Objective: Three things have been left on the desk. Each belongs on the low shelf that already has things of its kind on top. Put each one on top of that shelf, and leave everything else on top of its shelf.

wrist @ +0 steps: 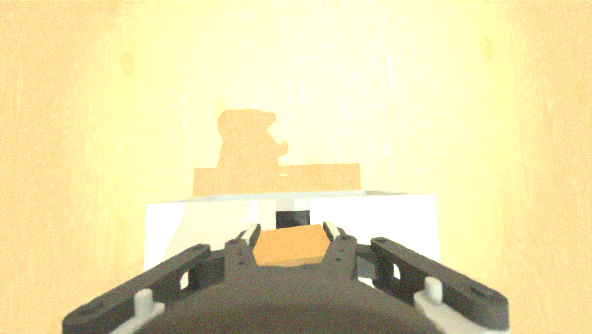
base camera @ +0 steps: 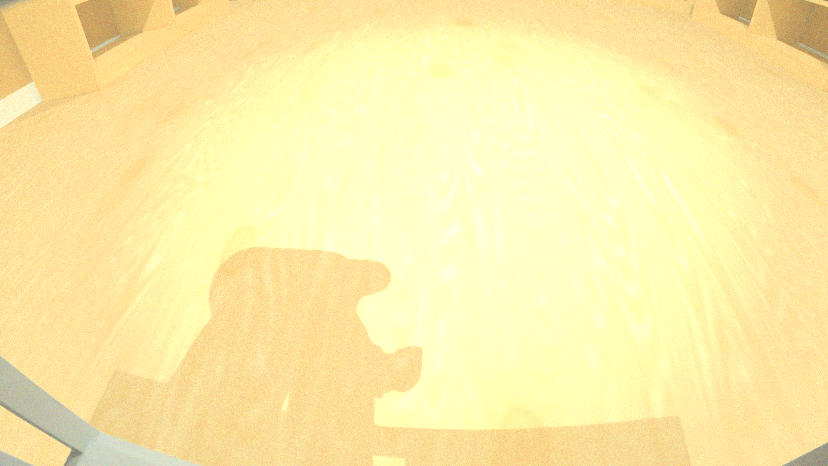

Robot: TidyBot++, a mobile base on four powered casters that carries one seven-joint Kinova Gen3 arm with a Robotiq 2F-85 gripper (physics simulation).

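Frame: origin at the arm's base, x ahead, y right, z down, level; millimetres.
Seen in the pictures: gripper, fingertip midpoint: (wrist: 292,234).
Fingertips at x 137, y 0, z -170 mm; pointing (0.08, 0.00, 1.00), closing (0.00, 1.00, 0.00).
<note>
A point is followed by its place in that frame.
My gripper (wrist: 292,234) @[z -170, x 137, y 0 mm] is shut on an orange block (wrist: 291,246) @[z -207, x 139, y 0 mm] in the wrist view and holds it above the white top of my base. The block's lower part is hidden by the gripper body. One low wooden shelf (base camera: 55,54) @[z 220, x 1228, y -1442 mm] stands at the upper left of the base camera view. Another low wooden shelf (base camera: 776,52) @[z 345, x 1882, y 1649 mm] stands at its upper right. Their tops are cut off by the frame, so the things on them do not show. The desk does not show in either view.
Brightly lit wood floor (base camera: 492,202) @[z 396, x 569, y 66 mm] (wrist: 400,100) @[z 396, x 484, y 425 mm] lies ahead, with the shadow of my arm and base on it. A white baseboard piece (base camera: 20,104) @[z 360, x 1140, y -1674 mm] shows at the left edge beside the left shelf. My base's white top (wrist: 385,225) lies below the gripper.
</note>
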